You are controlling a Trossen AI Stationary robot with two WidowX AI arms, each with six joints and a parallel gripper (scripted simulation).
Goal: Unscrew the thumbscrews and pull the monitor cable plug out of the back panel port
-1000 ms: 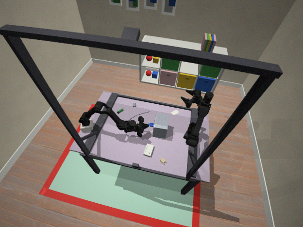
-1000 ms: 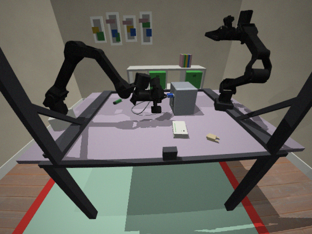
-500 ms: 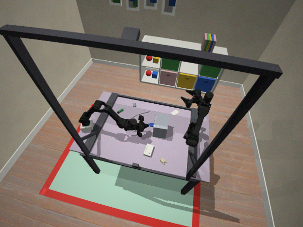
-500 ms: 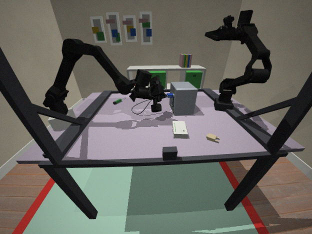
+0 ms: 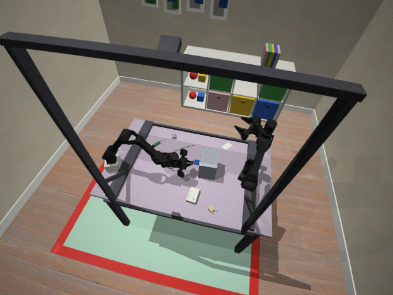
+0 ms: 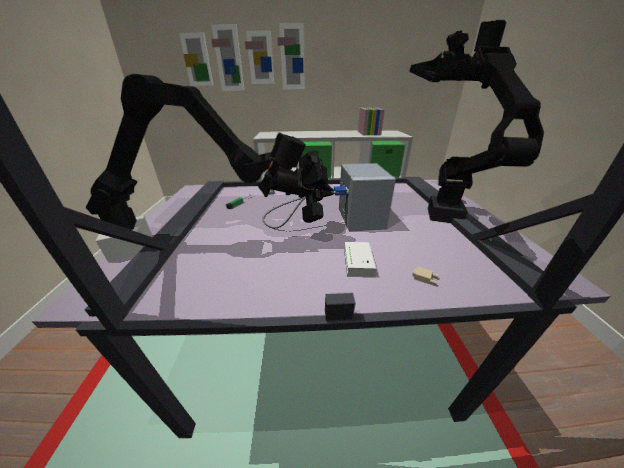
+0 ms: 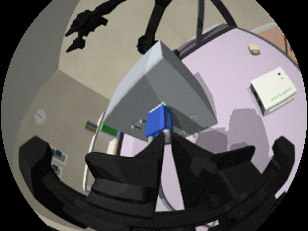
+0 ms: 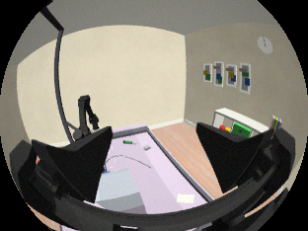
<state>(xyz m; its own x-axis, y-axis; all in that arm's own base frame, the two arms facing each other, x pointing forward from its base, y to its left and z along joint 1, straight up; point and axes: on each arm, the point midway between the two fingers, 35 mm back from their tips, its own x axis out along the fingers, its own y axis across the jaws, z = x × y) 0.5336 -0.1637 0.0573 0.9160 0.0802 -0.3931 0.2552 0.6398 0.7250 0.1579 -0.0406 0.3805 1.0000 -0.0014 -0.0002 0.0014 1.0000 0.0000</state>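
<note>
Right now the blue plug is 2 cm ahead of my left hand, 5 cm to the right of it and 1 cm below it. From my left hand the other things lie so: back panel: 5 cm ahead, 8 cm to the right, 4 cm below; then grey box: 4 cm ahead, 14 cm to the right, 4 cm below; then white device: 18 cm behind, 5 cm to the right, 11 cm below.
</note>
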